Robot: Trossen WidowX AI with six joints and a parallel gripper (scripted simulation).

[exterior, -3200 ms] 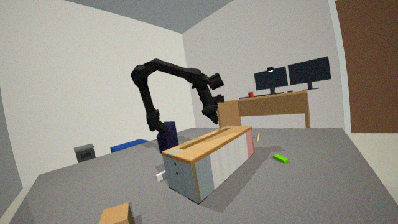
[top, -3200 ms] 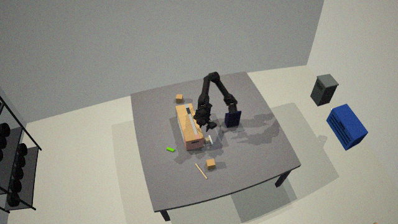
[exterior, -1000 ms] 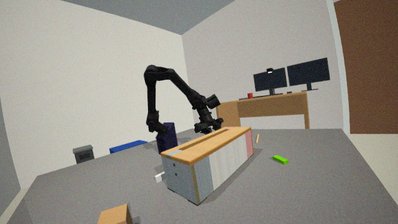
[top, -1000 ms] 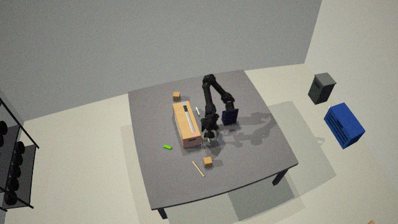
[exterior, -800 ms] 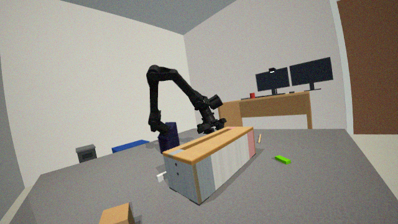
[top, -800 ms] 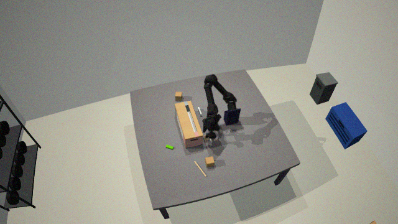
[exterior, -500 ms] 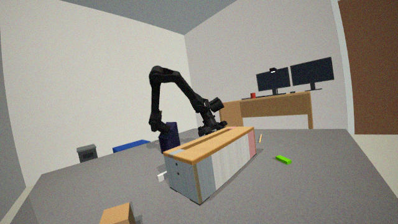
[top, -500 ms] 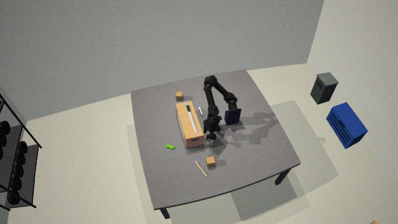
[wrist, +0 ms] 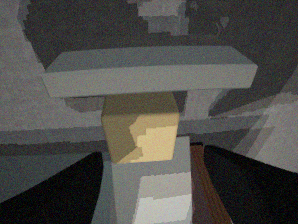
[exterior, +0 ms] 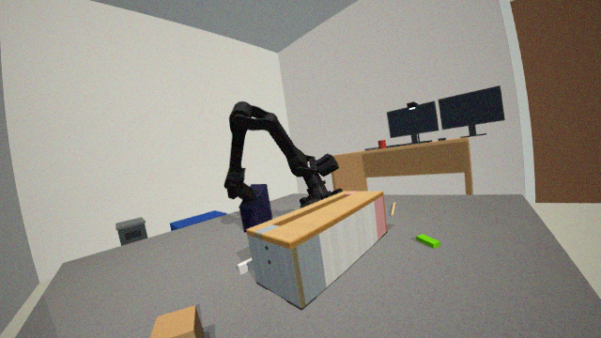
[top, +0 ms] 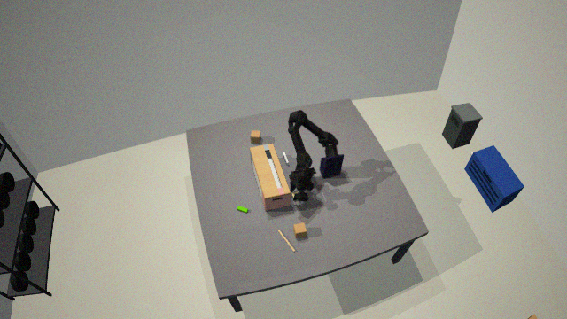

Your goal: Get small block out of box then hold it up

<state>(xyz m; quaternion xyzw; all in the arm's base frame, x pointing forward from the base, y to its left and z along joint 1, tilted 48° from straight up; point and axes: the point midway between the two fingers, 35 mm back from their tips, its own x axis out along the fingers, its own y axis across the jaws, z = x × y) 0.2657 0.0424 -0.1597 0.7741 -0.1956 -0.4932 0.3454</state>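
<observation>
My gripper tip is now 2 cm past the small tan block, 1 cm to the left of it and 1 cm above it. The rest, counted from my gripper tip: long box (15 cm to the right, 6 cm ahead, 3 cm above); wooden stick (27 cm to the left, 10 cm ahead, 2 cm below).
</observation>
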